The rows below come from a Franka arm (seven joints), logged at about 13 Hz.
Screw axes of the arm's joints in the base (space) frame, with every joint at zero. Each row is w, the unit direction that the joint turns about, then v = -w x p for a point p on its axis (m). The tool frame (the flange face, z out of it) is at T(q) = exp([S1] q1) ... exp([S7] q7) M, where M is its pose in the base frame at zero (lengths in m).
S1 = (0, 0, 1, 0.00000, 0.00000, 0.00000)
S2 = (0, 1, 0, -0.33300, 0.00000, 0.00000)
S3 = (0, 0, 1, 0.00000, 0.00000, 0.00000)
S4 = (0, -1, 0, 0.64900, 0.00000, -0.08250)
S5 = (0, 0, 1, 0.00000, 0.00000, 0.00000)
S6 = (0, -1, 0, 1.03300, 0.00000, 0.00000)
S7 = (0, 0, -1, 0.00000, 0.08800, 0.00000)
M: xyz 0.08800 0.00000 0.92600 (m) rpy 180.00 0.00 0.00 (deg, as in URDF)
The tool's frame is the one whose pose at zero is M.
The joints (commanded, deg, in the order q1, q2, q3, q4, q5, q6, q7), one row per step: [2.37 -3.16 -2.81 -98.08 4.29 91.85 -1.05]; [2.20 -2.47 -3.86 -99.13 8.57 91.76 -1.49]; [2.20 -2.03 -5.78 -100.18 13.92 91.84 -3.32]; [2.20 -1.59 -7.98 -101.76 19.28 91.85 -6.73]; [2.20 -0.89 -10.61 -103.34 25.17 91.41 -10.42]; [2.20 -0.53 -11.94 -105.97 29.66 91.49 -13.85]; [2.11 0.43 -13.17 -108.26 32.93 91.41 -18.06]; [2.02 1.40 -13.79 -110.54 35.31 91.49 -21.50]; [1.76 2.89 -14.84 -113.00 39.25 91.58 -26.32]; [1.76 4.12 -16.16 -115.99 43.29 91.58 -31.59]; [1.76 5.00 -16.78 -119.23 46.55 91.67 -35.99]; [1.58 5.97 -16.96 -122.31 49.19 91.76 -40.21]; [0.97 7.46 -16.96 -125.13 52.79 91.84 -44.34]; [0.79 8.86 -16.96 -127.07 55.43 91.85 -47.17]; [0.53 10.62 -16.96 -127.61 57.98 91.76 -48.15]
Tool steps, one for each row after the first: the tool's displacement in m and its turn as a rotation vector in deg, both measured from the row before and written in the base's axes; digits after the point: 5 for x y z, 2 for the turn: [0.00184 -0.00375 -0.01435 4.33 1.70 -1.20]; [0.00103 -0.00872 -0.01074 5.56 0.80 -0.83]; [-0.00016 -0.01142 -0.01425 5.78 0.56 0.19]; [-0.00049 -0.01433 -0.01585 6.43 0.49 -0.25]; [-0.00309 -0.00458 -0.02065 5.09 0.53 0.53]; [-0.00222 -0.00621 -0.02408 4.02 0.39 1.23]; [-0.00300 -0.00195 -0.02430 3.07 0.64 1.12]; [-0.00303 -0.00518 -0.02833 4.69 -0.09 0.61]; [-0.00695 -0.00461 -0.02891 4.91 -0.48 0.37]; [-0.00976 0.00095 -0.02740 4.08 -0.12 0.31]; [-0.01083 0.00256 -0.02678 3.46 -0.07 0.40]; [-0.01000 0.00108 -0.02754 3.98 -0.09 -0.89]; [-0.00751 0.00296 -0.02128 2.74 0.22 -0.74]; [-0.00097 0.00046 -0.01545 1.99 0.87 -1.66]
